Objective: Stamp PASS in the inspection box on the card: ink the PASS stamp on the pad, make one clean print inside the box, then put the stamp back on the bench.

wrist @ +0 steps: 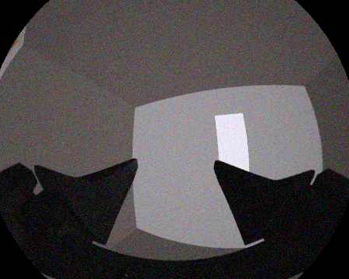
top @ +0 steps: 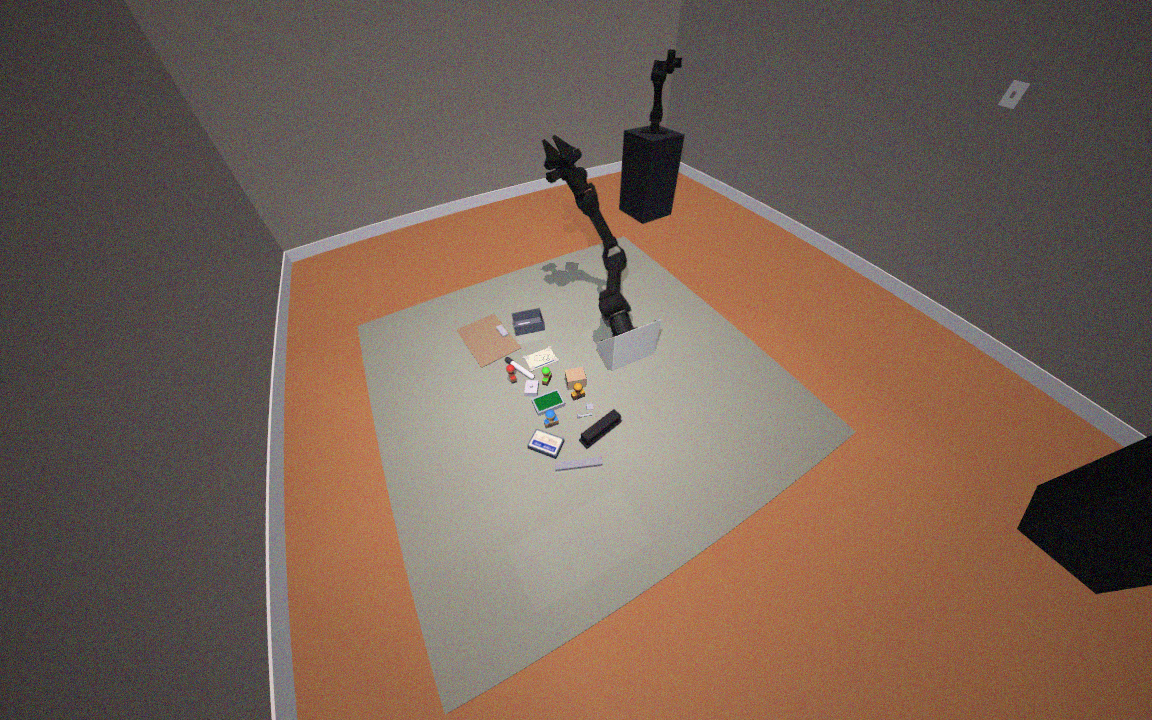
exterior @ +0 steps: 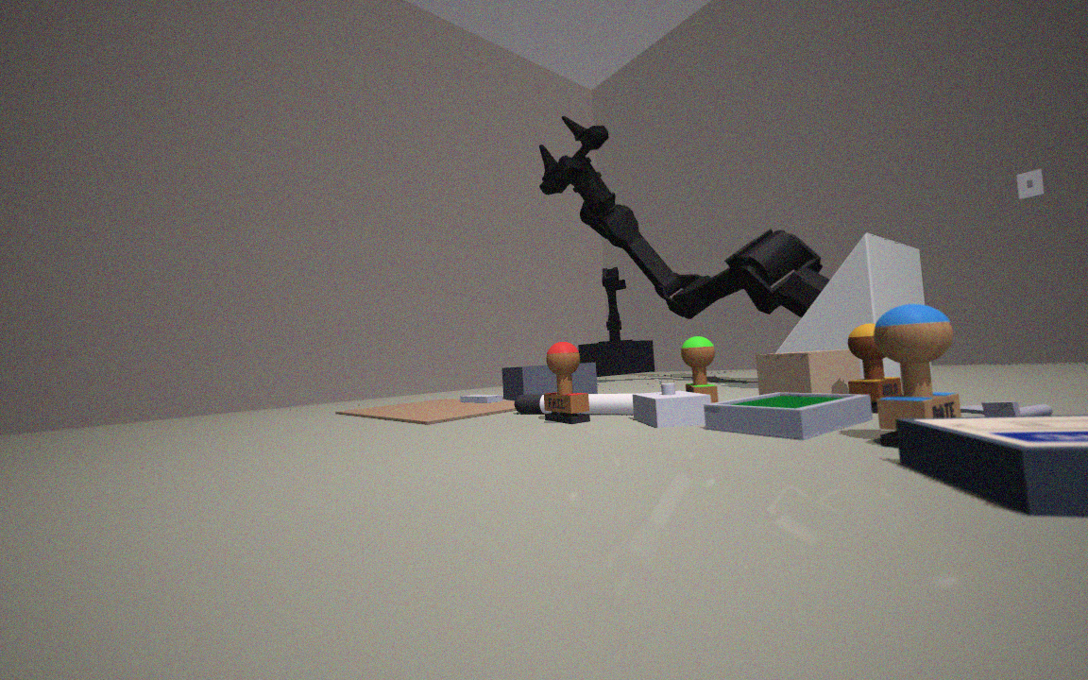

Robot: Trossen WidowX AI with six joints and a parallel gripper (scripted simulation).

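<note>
The pass stamp lies 55 cm below my gripper tip, 49 cm to the left of it and 33 cm ahead of it. Also, from my gripper tip: white marker 56 cm below, 39 cm ahead, 38 cm to the left; white card 57 cm below, 39 cm to the left, 30 cm ahead; dark box 55 cm below, 26 cm ahead, 22 cm to the left.
</note>
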